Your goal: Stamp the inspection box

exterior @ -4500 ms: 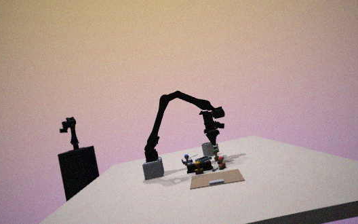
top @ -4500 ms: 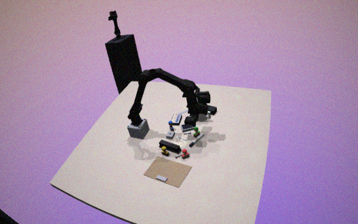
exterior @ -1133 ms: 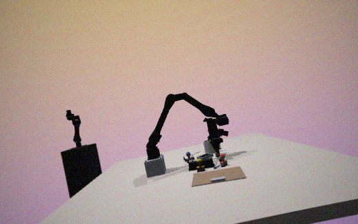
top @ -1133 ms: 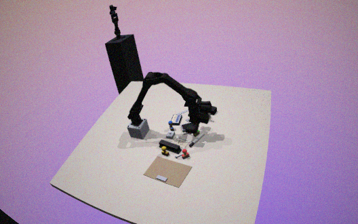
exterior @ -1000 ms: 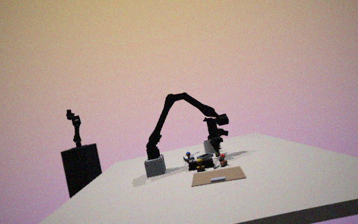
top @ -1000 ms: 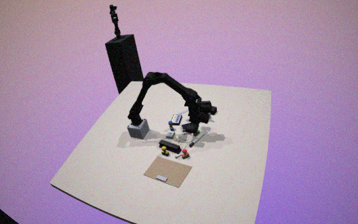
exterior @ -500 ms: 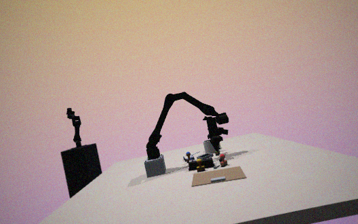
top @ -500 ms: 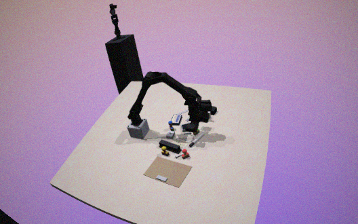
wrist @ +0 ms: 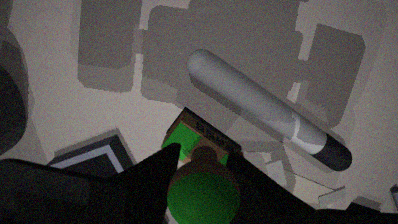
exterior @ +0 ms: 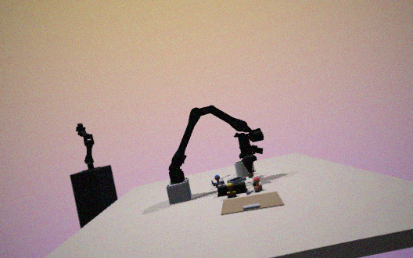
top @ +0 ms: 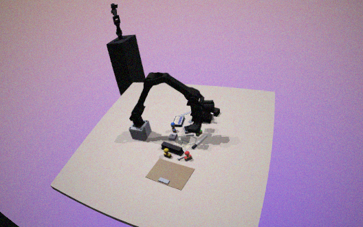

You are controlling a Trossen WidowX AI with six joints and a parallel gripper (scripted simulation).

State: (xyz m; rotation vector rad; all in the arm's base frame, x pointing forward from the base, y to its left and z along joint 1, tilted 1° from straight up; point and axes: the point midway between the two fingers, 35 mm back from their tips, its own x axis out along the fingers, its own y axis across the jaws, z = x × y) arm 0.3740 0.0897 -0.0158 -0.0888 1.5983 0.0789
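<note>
Now: gripper tip 8 cm past the black ink pad, 5 cm to the right of it and 4 cm above it. From my gripper tip the other things lie so: lined paper slip 9 cm to the right, 7 cm behind, 5 cm below; then green-knobbed stamp right at my gripper tip; then marker 6 cm to the right, 4 cm below, 2 cm ahead.
</note>
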